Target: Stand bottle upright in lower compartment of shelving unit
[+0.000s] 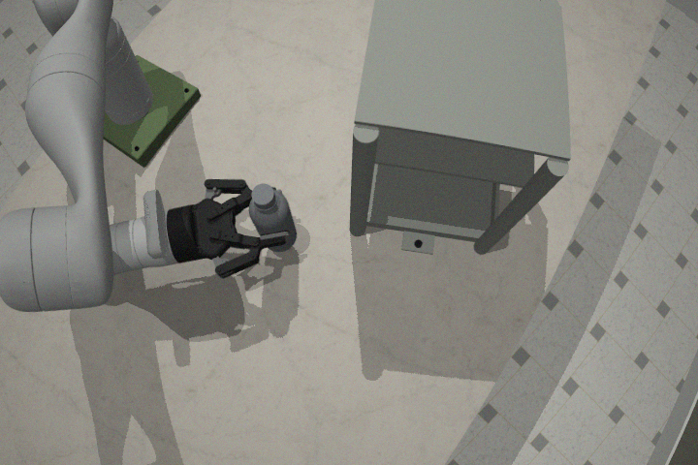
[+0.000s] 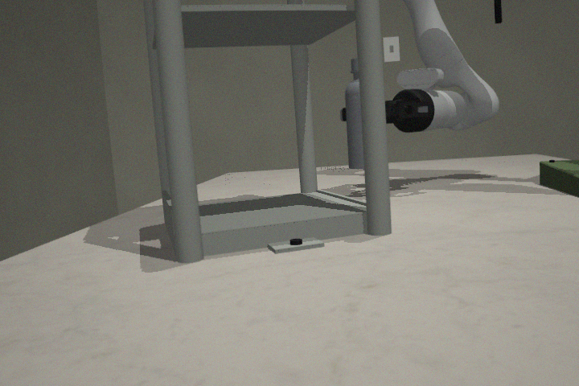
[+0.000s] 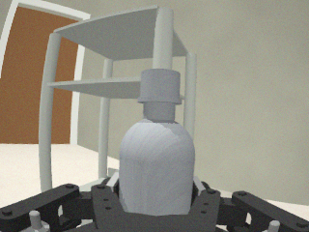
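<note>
Right now my hand is 230 mm to the right of the shelving unit, 130 mm short of it and 40 mm below it. The rest, counted from my hand: grey bottle (20 mm above).
</note>
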